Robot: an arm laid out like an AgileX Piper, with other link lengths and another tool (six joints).
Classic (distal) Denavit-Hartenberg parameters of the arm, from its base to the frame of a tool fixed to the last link. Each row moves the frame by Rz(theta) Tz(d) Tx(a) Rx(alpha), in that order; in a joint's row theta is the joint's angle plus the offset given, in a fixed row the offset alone. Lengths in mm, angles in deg.
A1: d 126.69; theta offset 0; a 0; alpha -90
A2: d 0; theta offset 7.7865; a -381.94; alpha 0
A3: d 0; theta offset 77.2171; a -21.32; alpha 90
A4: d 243.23; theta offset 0; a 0; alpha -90
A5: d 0; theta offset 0; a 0; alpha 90
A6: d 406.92; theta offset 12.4; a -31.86; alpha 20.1
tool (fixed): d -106.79; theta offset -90; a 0; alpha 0
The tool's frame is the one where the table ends.
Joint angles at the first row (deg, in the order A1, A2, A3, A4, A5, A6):
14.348 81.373 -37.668 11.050 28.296 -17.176
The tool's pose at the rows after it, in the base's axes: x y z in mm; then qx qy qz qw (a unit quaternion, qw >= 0):
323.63 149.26 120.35 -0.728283 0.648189 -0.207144 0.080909
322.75 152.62 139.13 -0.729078 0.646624 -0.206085 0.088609
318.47 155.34 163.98 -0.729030 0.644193 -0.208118 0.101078
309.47 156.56 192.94 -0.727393 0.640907 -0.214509 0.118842
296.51 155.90 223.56 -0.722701 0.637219 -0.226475 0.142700
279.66 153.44 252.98 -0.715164 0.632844 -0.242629 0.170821
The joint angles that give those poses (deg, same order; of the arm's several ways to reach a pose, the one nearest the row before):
14.348 80.616 -39.869 11.065 31.428 -17.053
14.347 78.862 -42.650 11.081 35.377 -16.788
14.349 76.103 -45.568 11.080 39.808 -16.481
14.349 72.291 -48.137 11.080 44.134 -16.183
14.348 67.572 -49.987 11.080 47.634 -15.884
14.346 62.180 -51.012 11.081 50.229 -15.630

